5 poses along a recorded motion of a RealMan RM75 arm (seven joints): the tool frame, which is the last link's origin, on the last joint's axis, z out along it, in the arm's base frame.
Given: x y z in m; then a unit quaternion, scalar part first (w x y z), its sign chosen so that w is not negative.
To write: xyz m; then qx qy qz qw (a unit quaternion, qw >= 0). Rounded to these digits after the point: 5 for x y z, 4 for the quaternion.
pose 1, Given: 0.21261, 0.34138, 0.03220, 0.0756, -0.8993, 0.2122, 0.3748
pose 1, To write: 0.21261, 0.34138, 0.03220, -0.8993, 0.2122, 0.3748, 0.0756
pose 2, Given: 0.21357, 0.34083, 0.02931, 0.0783, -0.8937, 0.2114, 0.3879
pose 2, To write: 0.21357, 0.34083, 0.02931, -0.8937, 0.2114, 0.3879, 0.0783
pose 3, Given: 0.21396, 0.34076, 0.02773, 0.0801, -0.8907, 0.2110, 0.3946
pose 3, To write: 0.21396, 0.34076, 0.02773, -0.8907, 0.2110, 0.3946, 0.0801
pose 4, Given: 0.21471, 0.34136, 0.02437, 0.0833, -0.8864, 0.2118, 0.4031
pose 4, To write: 0.21471, 0.34136, 0.02437, -0.8864, 0.2118, 0.4031, 0.0833
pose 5, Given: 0.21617, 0.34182, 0.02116, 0.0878, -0.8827, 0.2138, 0.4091
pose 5, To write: 0.21617, 0.34182, 0.02116, -0.8827, 0.2138, 0.4091, 0.0878
